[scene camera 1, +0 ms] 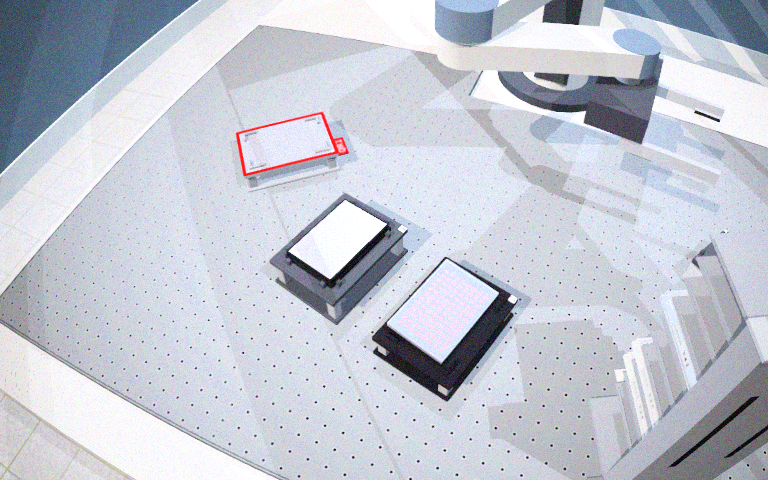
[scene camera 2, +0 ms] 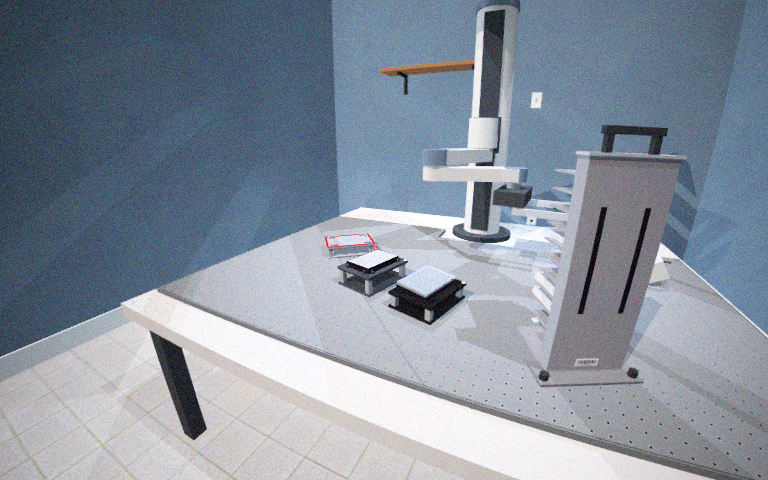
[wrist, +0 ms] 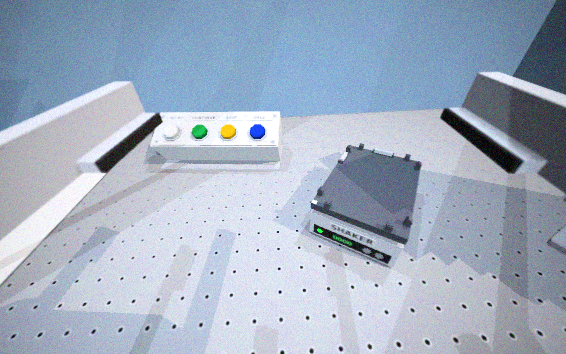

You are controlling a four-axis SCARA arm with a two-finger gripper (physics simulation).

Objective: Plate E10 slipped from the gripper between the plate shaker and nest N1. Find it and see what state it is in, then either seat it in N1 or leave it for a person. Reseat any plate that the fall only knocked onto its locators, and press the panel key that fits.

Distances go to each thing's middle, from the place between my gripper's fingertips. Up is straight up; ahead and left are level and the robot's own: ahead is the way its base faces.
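Shaker (wrist: 366, 204): my gripper 16 cm above it, 10 cm short of it, 10 cm to the right of it.
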